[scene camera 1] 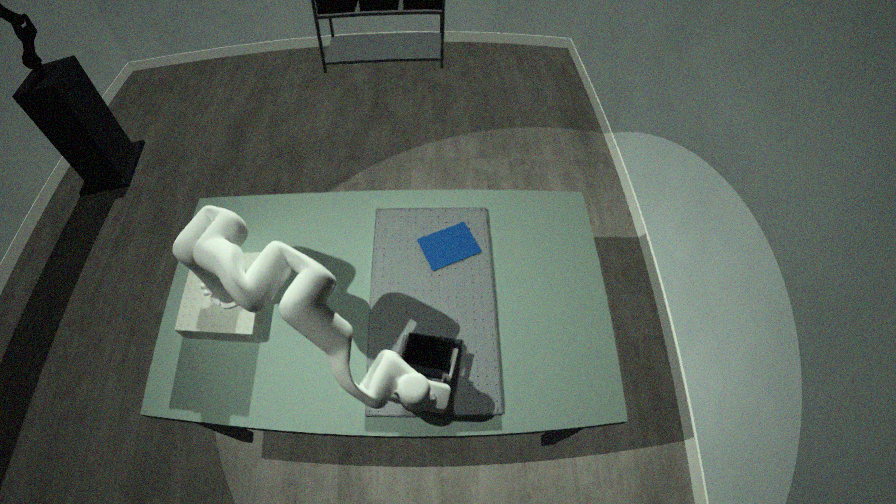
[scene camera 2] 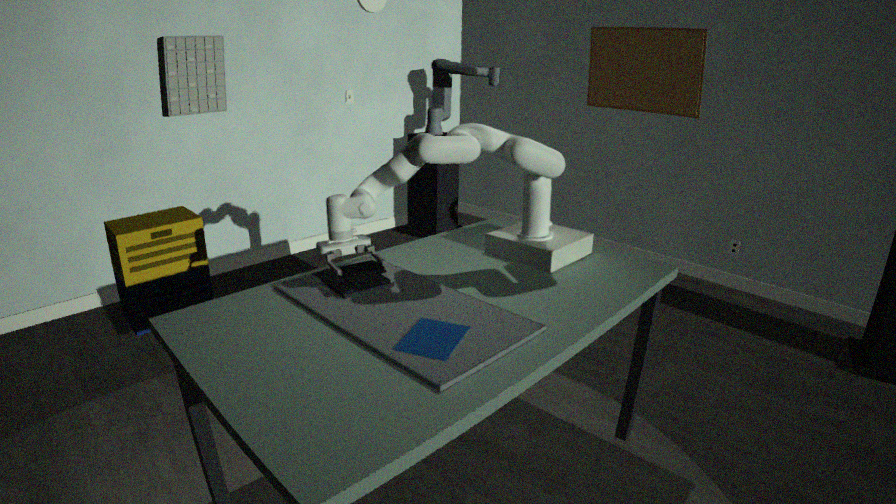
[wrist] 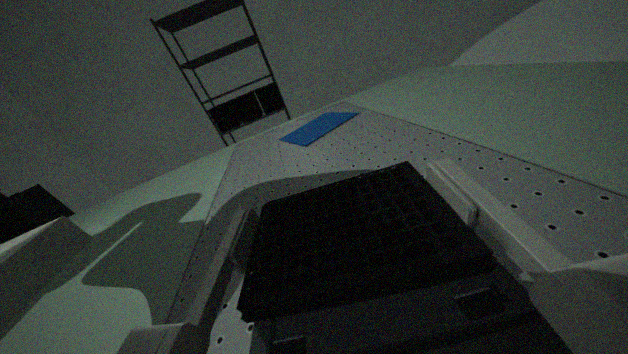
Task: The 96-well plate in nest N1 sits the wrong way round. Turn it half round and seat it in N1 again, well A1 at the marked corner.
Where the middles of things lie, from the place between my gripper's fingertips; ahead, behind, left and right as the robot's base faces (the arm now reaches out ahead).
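I see that my gripper is 1 cm past the dark nest N1 (scene camera 2: 363,285), 2 cm to the left of it and 5 cm above it. The black 96-well plate (scene camera 1: 421,350) is 1 cm behind my hand, 2 cm to the right of it and 1 cm below it. As for the flat blue rectangle (scene camera 2: 430,338), it is 11 cm ahead of my hand, 34 cm to the left of it and 6 cm below it.
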